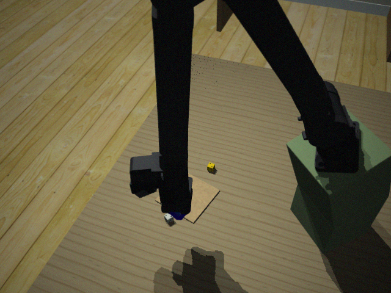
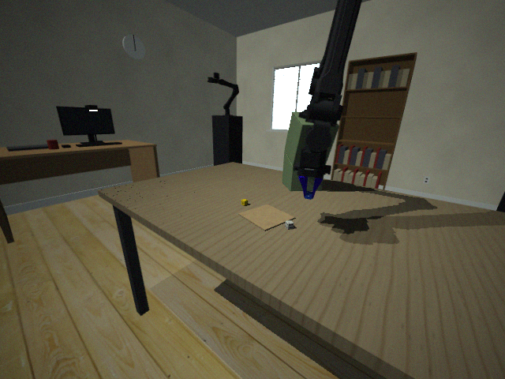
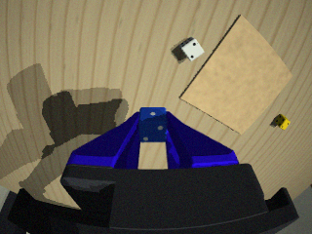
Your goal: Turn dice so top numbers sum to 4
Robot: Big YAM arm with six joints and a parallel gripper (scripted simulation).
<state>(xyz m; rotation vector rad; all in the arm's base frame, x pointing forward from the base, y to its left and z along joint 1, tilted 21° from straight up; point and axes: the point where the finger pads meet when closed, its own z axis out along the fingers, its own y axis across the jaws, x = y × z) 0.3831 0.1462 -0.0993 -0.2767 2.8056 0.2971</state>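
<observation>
Right now the white die is 9 cm below my hand, 5 cm ahead of it and 3 cm to the right of it. The rest, counted from my hand: tan mat (13 cm to the right, 10 cm below, 3 cm ahead); blue die (right at my hand); yellow die (25 cm to the right, 9 cm below, 1 cm behind).
</observation>
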